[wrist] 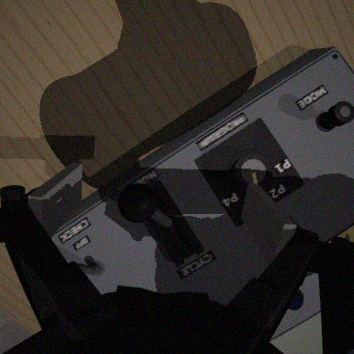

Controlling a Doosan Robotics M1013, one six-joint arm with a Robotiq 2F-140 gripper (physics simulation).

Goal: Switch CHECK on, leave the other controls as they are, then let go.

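Places are measured from the arm's base along level axes (x back, y down, z right), in centimetres.
Pixels of known places: gripper, fingertip midpoint: [164, 190].
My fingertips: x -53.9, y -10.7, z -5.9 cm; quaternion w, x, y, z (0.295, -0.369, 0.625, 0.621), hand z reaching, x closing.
Observation:
For each thing: its top centre in the pictures, then the offset to it from my fingertips. "spot": a spot on its surface instead. Level surfaces: height alone.
- CHECK switch at a spot on its surface: [91, 265] spot: dx -9.0, dy +9.7, dz +14.4 cm
- OFF label at a spot on its surface: [81, 243] spot: dx -6.9, dy +12.6, dz +15.2 cm
- black ball-knobbed lever at its top centre: [137, 211] dx -2.2, dy +3.7, dz +3.7 cm
- rotary dial at a spot on its surface: [253, 170] spot: dx -6.1, dy +7.9, dz -8.9 cm
- MODE knob at its top centre: [346, 111] dx -4.1, dy +6.5, dz -20.7 cm
- wooden table at its surface level: dy +20.2 cm
The CHECK switch [92, 264] is a small toggle on the grey control panel [125, 272], at the lower left in the wrist view. Its CHECK label [75, 230] and an OFF label [81, 243] are beside it. Its lever is dim and blurred, so I cannot tell its position for certain. My gripper [164, 190] is wide open above the panel. One finger is at the left, close to the CHECK switch in the picture, and the other is over the part below the dial. No control is gripped.
A black ball-knobbed lever [136, 202] in the CYCLE slot is between the fingers in the picture. A rotary dial [253, 170] with P1, P2 and P4 marks is right of it. The MODE knob [343, 112] is at the far right. Shadows cover parts of the panel and wooden table [30, 50].

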